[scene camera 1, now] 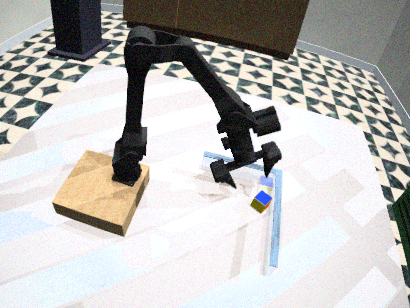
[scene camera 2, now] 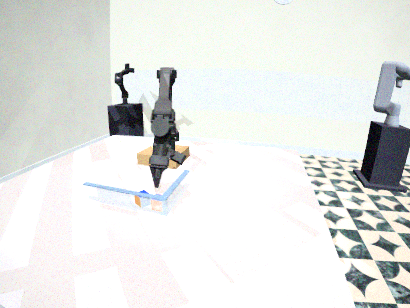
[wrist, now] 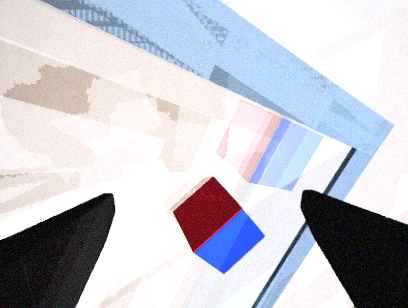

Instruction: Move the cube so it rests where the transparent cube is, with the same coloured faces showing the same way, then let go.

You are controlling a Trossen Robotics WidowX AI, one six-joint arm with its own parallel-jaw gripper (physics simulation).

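Frame: origin at the arm's base, x right, y back, z down, level; centimetres.
Where they show: gripper, fingertip midpoint: (scene camera 1: pixel 251 182) (scene camera 2: pixel 156 187) (wrist: pixel 209 199); arm's base at its link origin: (scene camera 1: pixel 127 174).
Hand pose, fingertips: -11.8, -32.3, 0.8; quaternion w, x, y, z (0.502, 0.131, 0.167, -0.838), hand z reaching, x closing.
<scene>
Things, the pixels of their top centre, and the offset from my fingertips, as dx, dy, dz.
- solid cube at its top centre: (wrist: pixel 232 244) (scene camera 1: pixel 263 197) +3.2, -4.5, +0.9
- transparent cube at its top centre: (wrist: pixel 287 158) (scene camera 1: pixel 266 181) -3.2, -4.6, +0.9
The solid cube (scene camera 1: pixel 261 201) (scene camera 2: pixel 138 200) (wrist: pixel 217 222) rests on the table inside the corner of a low clear wall. Its top is blue; a dark red side shows in the wrist view, yellow and orange sides in the scene views. The transparent cube (scene camera 1: pixel 266 181) (scene camera 2: pixel 156 204) (wrist: pixel 272 147) stands nearer the corner, apart from the solid cube and turned differently, with pale blue top and pale red side. My gripper (scene camera 1: pixel 251 181) (wrist: pixel 209 199) is open and empty, above the table. In the wrist view the solid cube shows between and beyond the two fingertips.
The clear wall with light blue top edges (scene camera 1: pixel 276 225) (scene camera 2: pixel 112 189) (wrist: pixel 300 100) forms an L around both cubes, on their far and right sides in the wrist view. The arm's wooden base block (scene camera 1: pixel 95 195) (scene camera 2: pixel 146 157) stands on the table at the left of scene camera 1.
</scene>
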